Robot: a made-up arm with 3 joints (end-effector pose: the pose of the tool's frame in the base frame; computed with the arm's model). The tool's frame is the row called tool.
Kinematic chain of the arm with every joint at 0, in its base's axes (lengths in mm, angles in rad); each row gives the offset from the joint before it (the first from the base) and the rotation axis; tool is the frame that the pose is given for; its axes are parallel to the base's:
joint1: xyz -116 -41 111 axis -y
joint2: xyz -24 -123 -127 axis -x
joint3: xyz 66 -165 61 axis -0.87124 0.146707 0.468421
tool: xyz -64 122 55
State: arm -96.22 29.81 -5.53
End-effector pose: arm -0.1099 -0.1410 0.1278 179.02 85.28 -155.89
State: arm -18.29 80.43 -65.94
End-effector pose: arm -0.0984 0.0123 0.1341 -22.25 -10.68 -11.15
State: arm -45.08 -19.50 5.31
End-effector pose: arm -0.1632 -0.2391 0.1016 17.48 45.03 3.69
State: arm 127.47 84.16 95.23
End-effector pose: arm -0.0703 -0.1682 0.0256 -55.60 -55.04 -104.39
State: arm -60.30 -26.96 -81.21
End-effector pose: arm -0.1240 -0.3920 0.0980 19.02 65.27 -88.09
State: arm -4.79 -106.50 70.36
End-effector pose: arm -0.2178 -0.1547 -0.1071 40.41 -22.71 18.39
